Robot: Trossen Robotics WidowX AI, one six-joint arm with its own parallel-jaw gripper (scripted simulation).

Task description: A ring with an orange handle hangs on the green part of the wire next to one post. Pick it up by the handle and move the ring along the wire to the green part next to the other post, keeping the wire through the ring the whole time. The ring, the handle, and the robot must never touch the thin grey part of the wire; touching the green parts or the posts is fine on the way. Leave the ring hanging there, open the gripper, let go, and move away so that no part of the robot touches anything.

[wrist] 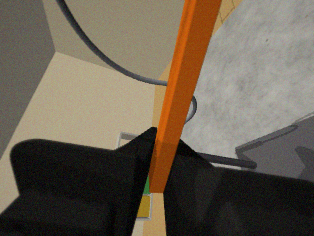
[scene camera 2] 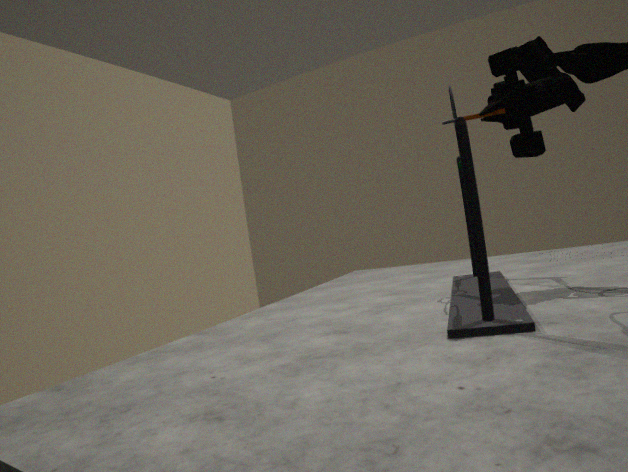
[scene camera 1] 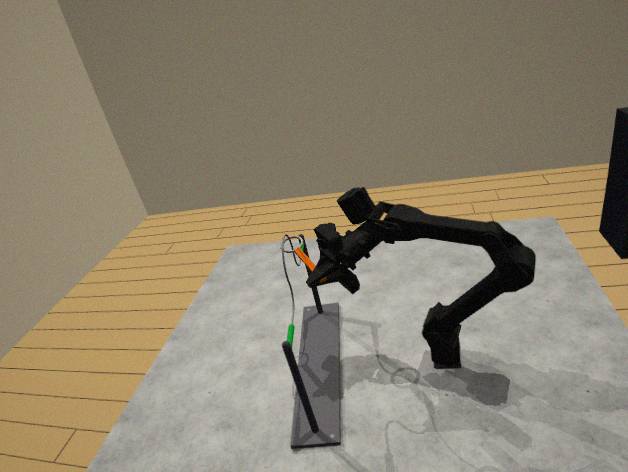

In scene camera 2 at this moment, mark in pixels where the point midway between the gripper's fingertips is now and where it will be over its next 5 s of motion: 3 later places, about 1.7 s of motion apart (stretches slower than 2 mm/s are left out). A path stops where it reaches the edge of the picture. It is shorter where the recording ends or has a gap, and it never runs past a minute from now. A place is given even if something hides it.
My gripper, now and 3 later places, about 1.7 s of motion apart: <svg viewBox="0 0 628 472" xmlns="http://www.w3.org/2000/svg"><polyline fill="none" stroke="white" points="481,117 483,147 481,154 475,137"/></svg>
